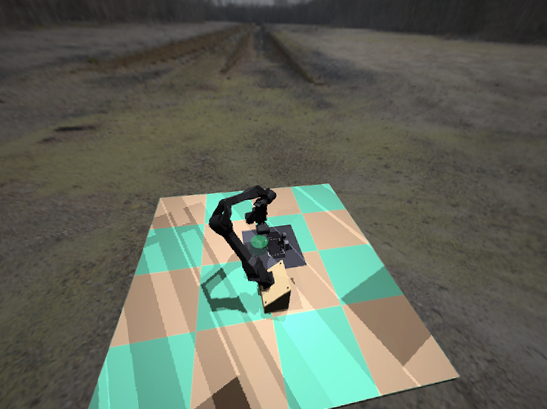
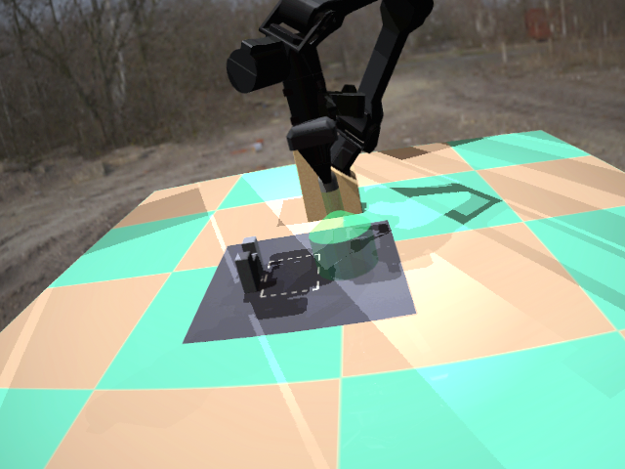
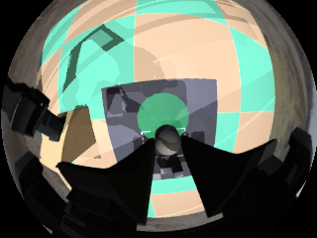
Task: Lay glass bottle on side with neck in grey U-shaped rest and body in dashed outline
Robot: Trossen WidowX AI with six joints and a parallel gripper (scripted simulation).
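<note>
Now: gripper tip 5 cm above the green glass bottle. The rest, counted from my gripper tip: dark mat (14 cm below, 7 cm to the right).
</note>
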